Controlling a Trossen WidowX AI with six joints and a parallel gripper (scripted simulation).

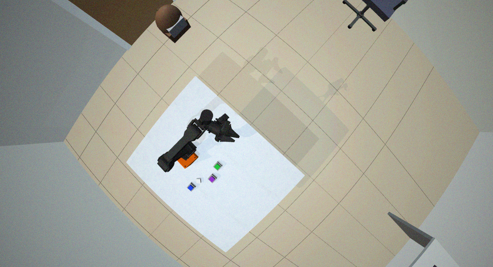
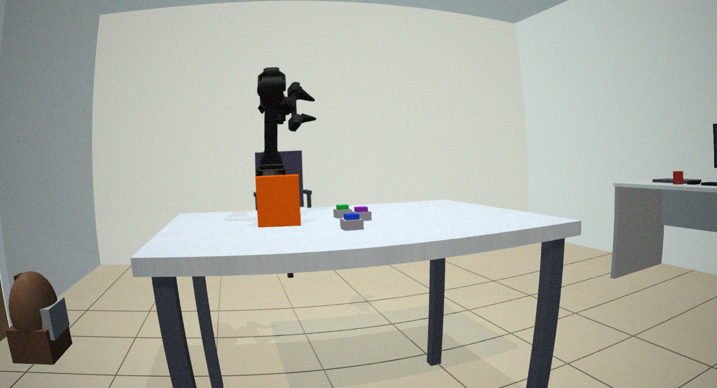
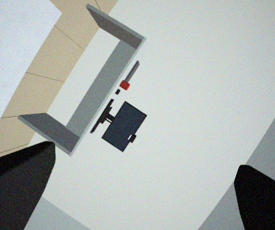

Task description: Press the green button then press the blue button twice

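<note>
Now: gripper tip 270 mm to the left of the green button and 330 mm above it. Also, from my gripper tip: blue button 80 mm behind, 520 mm to the right, 330 mm below; purple button 20 mm ahead, 360 mm to the right, 330 mm below.
</note>
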